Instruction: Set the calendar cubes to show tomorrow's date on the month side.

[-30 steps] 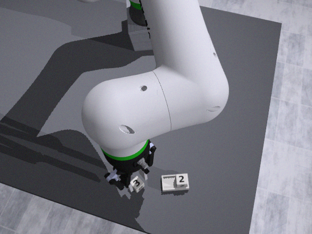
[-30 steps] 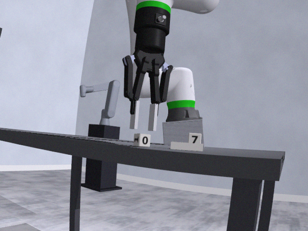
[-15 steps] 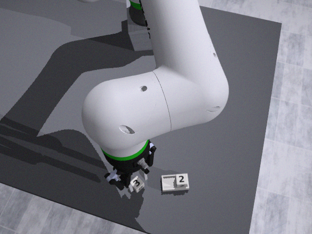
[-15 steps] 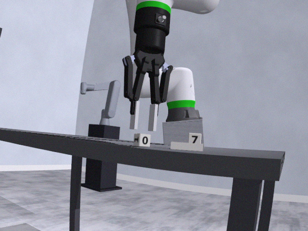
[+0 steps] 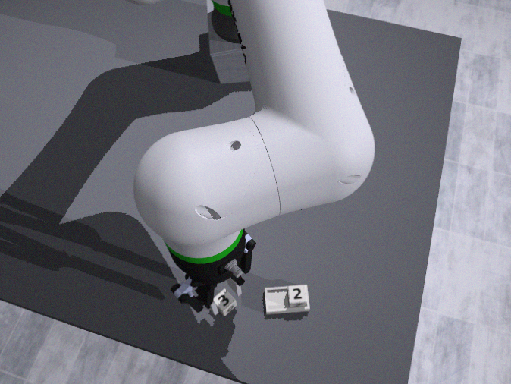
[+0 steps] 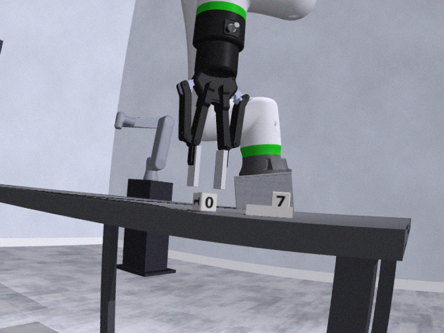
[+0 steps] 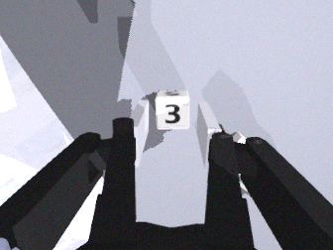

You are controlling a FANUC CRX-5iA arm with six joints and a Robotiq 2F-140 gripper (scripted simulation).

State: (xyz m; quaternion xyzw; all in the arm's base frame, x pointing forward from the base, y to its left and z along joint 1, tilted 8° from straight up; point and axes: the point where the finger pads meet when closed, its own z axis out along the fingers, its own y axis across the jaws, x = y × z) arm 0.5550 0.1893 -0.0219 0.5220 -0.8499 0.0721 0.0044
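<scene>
My gripper is now 60 mm above the cube. From my hand the other things lie so: tray 50 mm behind, 100 mm to the left, 60 mm below.
</scene>
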